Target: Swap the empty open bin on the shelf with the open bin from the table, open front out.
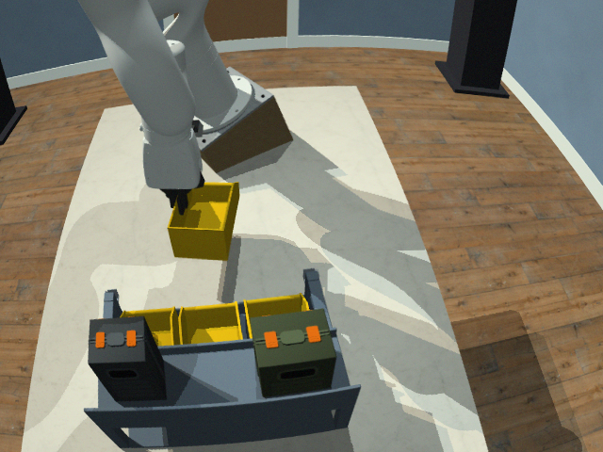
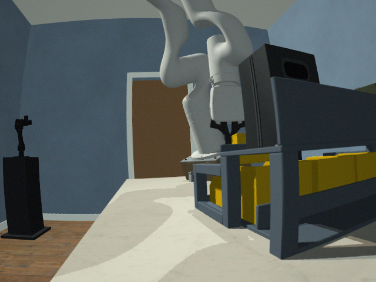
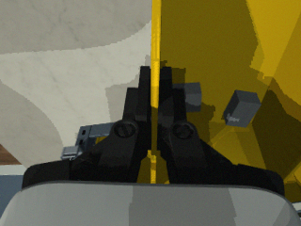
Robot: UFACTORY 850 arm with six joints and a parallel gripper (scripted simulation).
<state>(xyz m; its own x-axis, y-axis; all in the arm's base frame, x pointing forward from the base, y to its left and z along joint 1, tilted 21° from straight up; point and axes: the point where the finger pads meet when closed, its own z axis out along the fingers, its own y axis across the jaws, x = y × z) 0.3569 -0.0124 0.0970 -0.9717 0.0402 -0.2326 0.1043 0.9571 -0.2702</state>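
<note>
Right now my hand is 150 mm short of the shelf lip, 50 mm to the right of it and 120 mm above it. Also, from my hand: dark grey case (350 mm ahead, 40 mm to the right, 30 mm above); green case (330 mm ahead, 190 mm to the left, 10 mm above).
</note>
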